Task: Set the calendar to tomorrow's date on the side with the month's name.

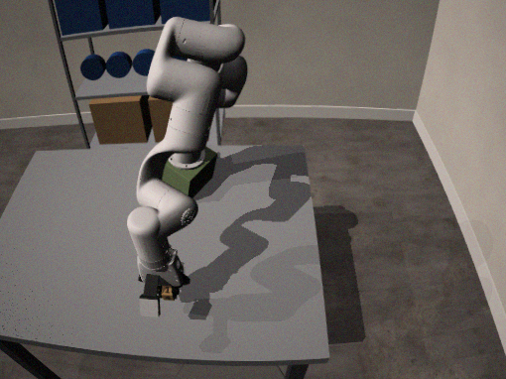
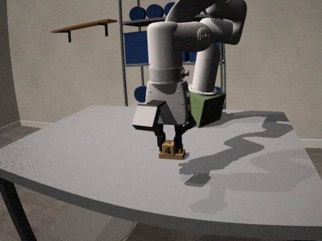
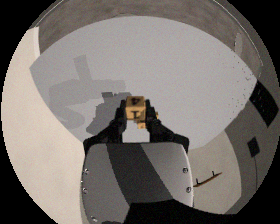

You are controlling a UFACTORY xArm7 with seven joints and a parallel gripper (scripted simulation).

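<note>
The wooden calendar tray is 13 cm behind my hand, 1 cm to the right of it and 9 cm below it. From my hand the other things lie so: cube (1 cm below).
</note>
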